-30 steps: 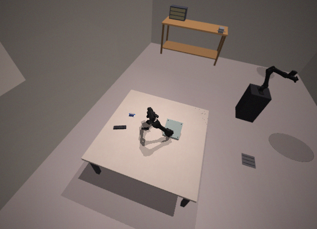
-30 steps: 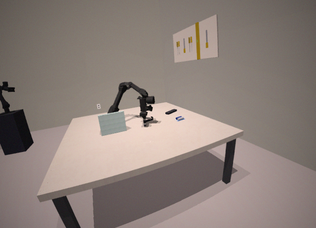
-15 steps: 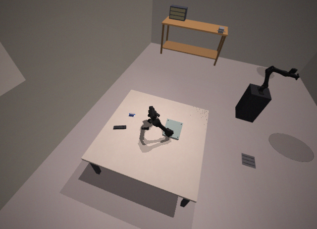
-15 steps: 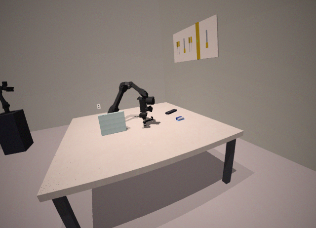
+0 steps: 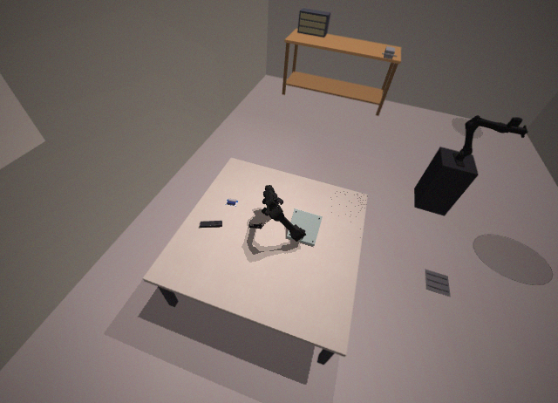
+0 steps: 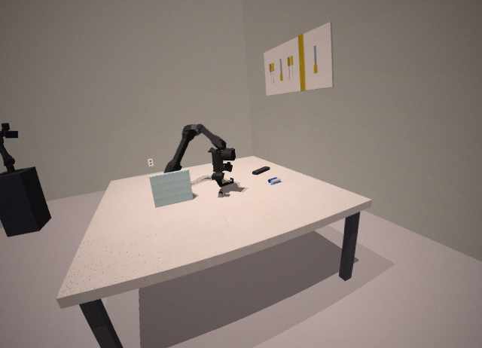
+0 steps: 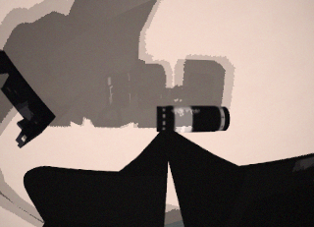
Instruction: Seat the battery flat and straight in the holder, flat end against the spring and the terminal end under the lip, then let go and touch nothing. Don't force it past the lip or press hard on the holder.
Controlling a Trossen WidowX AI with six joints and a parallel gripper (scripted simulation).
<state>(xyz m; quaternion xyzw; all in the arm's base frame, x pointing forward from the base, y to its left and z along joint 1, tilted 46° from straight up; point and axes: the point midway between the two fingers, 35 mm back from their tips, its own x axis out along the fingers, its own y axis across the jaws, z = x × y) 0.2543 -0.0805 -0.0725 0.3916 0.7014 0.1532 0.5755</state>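
My gripper tip is 3 cm above the battery, 2 cm to the left of it and 1 cm past it.
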